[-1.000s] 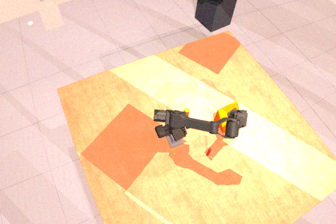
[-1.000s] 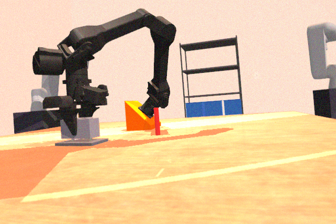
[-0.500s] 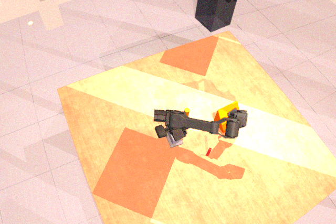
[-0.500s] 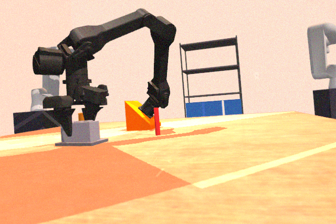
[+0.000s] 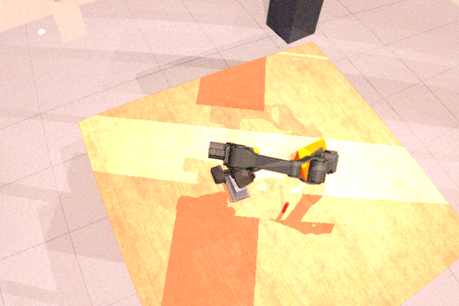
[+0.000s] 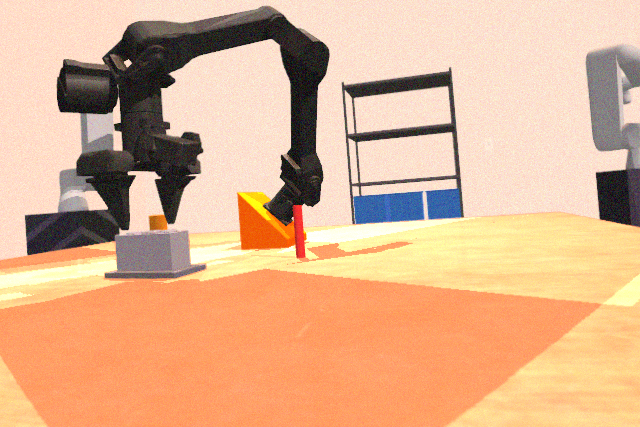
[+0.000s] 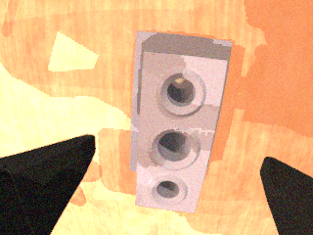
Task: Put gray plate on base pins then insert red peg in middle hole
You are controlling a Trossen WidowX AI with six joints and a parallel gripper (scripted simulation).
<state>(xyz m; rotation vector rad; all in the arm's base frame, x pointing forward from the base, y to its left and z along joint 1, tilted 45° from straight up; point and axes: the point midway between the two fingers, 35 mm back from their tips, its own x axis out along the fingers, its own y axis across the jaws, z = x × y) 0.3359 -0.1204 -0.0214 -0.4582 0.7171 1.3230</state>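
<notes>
The gray plate lies 2 cm below my gripper tip. Also, from my gripper tip: red peg: 10 cm behind, 19 cm to the left, 3 cm below; then orange cylinder: 13 cm behind, 6 cm to the right, 3 cm below.
</notes>
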